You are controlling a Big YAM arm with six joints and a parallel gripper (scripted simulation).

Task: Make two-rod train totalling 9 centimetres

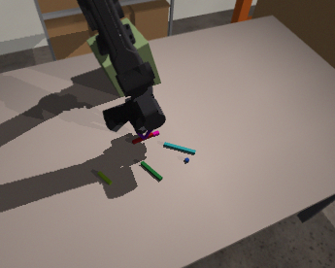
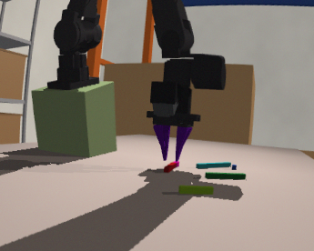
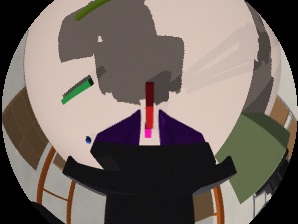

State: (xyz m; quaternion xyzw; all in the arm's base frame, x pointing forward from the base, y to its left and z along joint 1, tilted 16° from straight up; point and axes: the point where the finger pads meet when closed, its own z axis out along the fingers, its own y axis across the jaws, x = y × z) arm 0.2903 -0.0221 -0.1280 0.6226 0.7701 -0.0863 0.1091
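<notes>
My gripper is now 2 cm above the red rod. Also, from my hand: magenta rod 4 cm to the left, 2 cm below, 1 cm behind; turquoise rod 10 cm to the left, 7 cm ahead, 2 cm below; green rod 12 cm ahead, 2 cm below, 1 cm to the right.
</notes>
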